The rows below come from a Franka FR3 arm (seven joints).
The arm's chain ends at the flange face. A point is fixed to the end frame.
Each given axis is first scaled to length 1.
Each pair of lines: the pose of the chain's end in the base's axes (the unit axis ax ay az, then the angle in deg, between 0 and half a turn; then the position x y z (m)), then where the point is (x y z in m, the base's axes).
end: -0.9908 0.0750 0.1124 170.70 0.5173 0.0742 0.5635
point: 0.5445 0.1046 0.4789
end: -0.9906 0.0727 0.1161 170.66 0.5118 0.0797 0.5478
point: 0.5382 0.1103 0.4631
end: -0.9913 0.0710 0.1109 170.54 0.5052 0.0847 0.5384
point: 0.5325 0.1155 0.4541
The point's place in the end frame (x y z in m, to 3 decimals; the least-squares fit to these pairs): 0.042 -0.022 0.081
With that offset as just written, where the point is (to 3 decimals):
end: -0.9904 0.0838 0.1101 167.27 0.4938 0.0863 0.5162
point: 0.522 0.121 0.434
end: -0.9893 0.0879 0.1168 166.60 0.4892 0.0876 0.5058
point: 0.517 0.123 0.423
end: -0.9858 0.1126 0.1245 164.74 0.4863 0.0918 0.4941
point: 0.514 0.128 0.412
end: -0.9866 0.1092 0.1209 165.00 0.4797 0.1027 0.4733
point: 0.508 0.139 0.391
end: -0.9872 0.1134 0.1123 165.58 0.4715 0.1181 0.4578
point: 0.501 0.153 0.376
